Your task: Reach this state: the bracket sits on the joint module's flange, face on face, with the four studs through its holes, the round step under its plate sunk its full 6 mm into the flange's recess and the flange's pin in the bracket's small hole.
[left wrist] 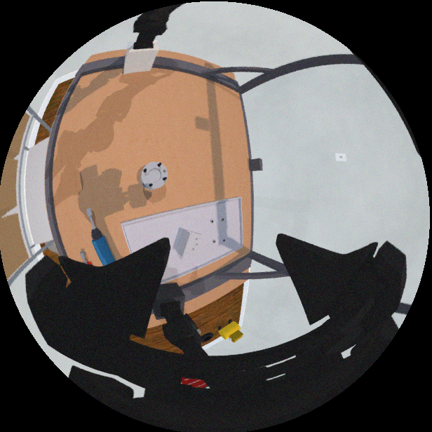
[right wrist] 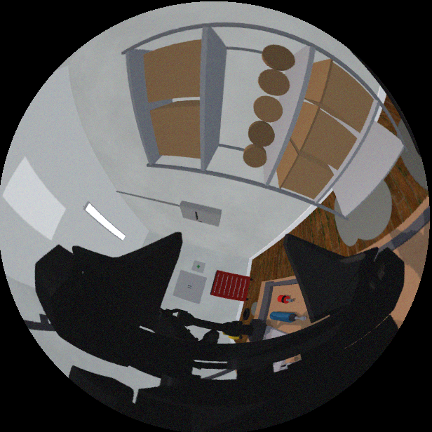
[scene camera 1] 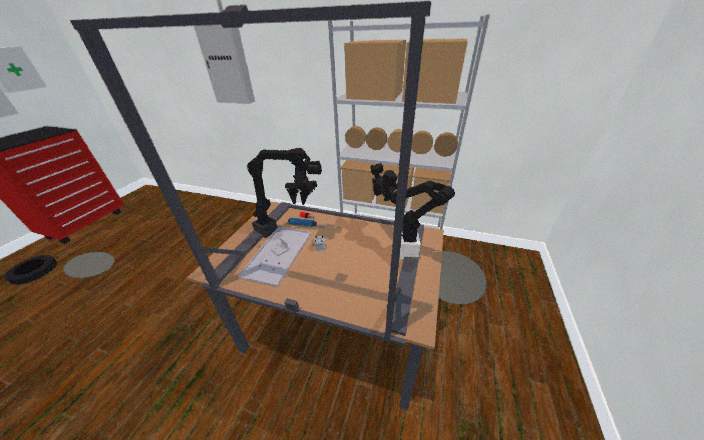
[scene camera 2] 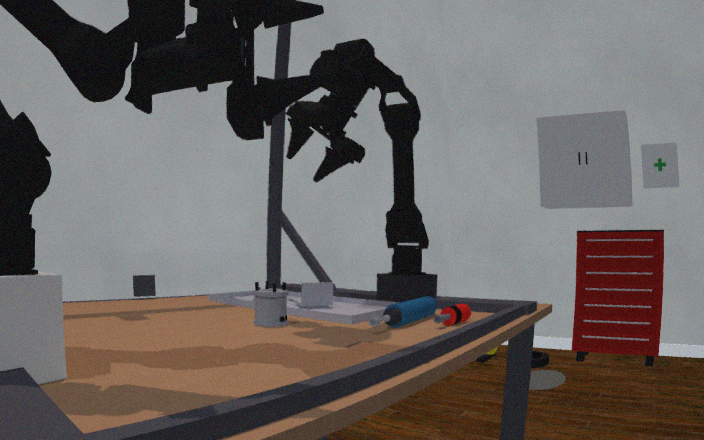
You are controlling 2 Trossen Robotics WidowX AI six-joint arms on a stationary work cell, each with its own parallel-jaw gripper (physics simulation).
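Places are measured from the left arm's base along level axes (x ahead, y left, z up), in metres.
Pixels of known places: left gripper, between the fingertips: (scene camera 1: 298, 204) (scene camera 2: 301, 169); right gripper, between the fingertips: (scene camera 1: 372, 172) (scene camera 2: 326, 41); left arm's base, origin of its link: (scene camera 1: 263, 221) (scene camera 2: 407, 274); right arm's base, origin of its link: (scene camera 1: 409, 238).
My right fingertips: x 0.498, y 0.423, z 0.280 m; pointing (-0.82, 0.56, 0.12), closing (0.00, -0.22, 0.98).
Note:
Ahead of a thing's pixels: the offset from my right fingertips to its middle. "spot": to the spot under its first point.
The grey cylindrical joint module @[0.356 m right, 0.118 m back, 0.317 m down] (scene camera 1: 317, 242) stands on the table with its studs pointing up; it also shows in scene camera 2 (scene camera 2: 270, 306) and the left wrist view (left wrist: 154, 174). The small grey bracket @[0.499 m right, 0.289 m back, 0.322 m down] (scene camera 1: 280, 245) lies on the grey tray @[spot: 0.538 m right, 0.266 m back, 0.340 m down] (scene camera 1: 275, 255), seen in scene camera 2 (scene camera 2: 316, 294) and the left wrist view (left wrist: 182, 240). My left gripper (scene camera 1: 300, 193) hangs open and empty high above the table's back left, also seen in scene camera 2 (scene camera 2: 316, 152). My right gripper (scene camera 1: 380, 174) is open and empty, raised high at the back right and pointed away from the table.
A blue-handled tool @[0.240 m right, 0.326 m back, 0.334 m down] (scene camera 1: 301, 221) and a red tool @[0.175 m right, 0.381 m back, 0.337 m down] (scene camera 1: 305, 214) lie at the table's back edge near the left arm's base. Dark frame posts (scene camera 1: 403, 170) stand around the table. A shelf with boxes (scene camera 1: 404, 118) is behind it.

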